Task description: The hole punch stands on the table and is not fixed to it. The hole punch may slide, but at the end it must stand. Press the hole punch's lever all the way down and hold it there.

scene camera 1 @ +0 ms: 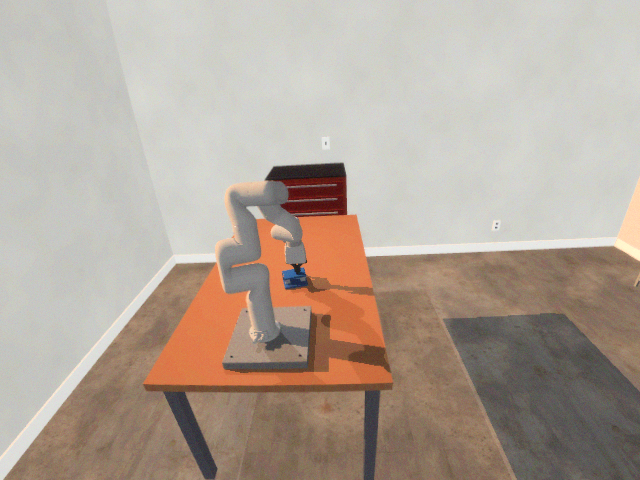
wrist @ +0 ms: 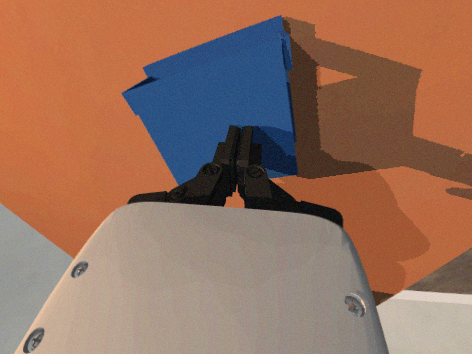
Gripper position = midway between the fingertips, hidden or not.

I see my gripper (wrist: 241,142) and a blue lever (wrist: 187,114).
